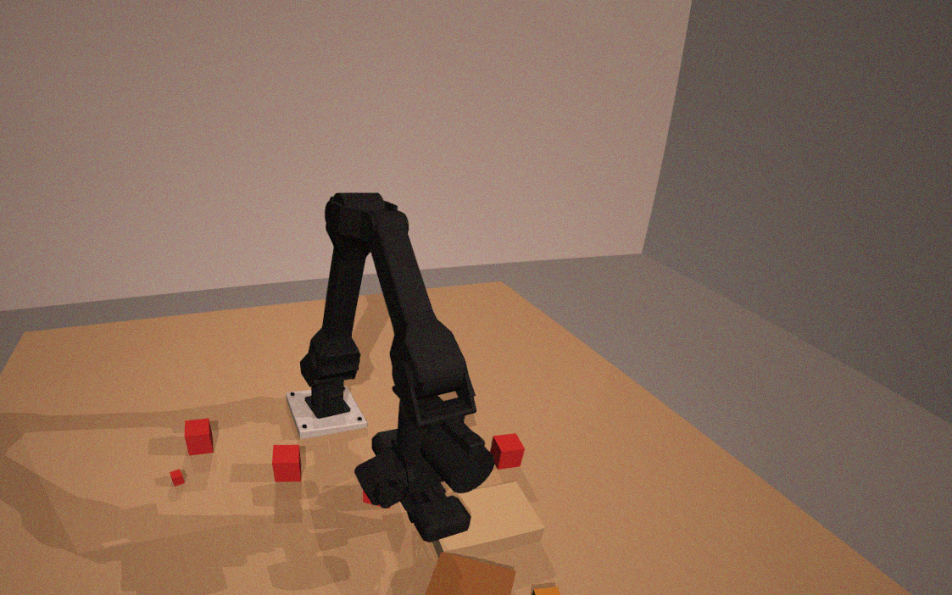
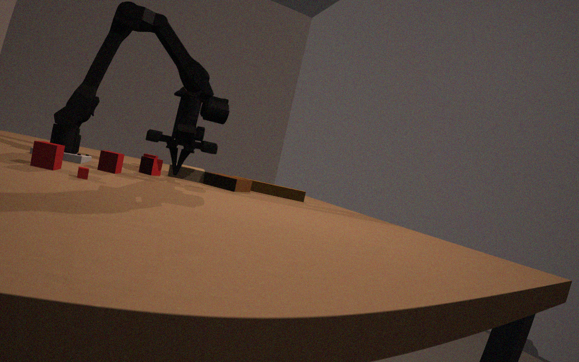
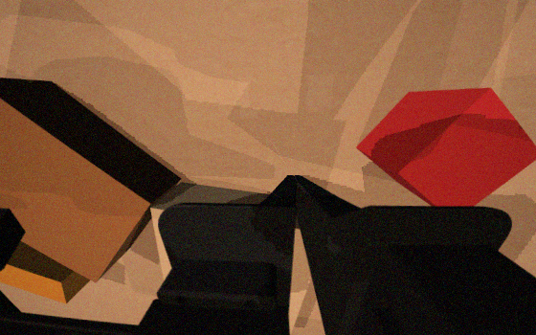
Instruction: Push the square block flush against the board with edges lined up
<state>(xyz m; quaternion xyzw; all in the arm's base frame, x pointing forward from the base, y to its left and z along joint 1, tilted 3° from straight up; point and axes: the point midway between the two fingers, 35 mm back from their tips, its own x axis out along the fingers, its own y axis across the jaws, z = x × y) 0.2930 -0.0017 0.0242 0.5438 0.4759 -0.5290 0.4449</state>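
Right now the tan block is 80 mm to the left of my gripper tip, 50 mm ahead of it and 10 mm above it. Round my gripper tip: brown square block (150 mm ahead, 20 mm to the right, 10 mm above); then tiny red cube (290 mm to the right, 220 mm behind); then orange board (290 mm ahead, 10 mm to the left, 10 mm above).
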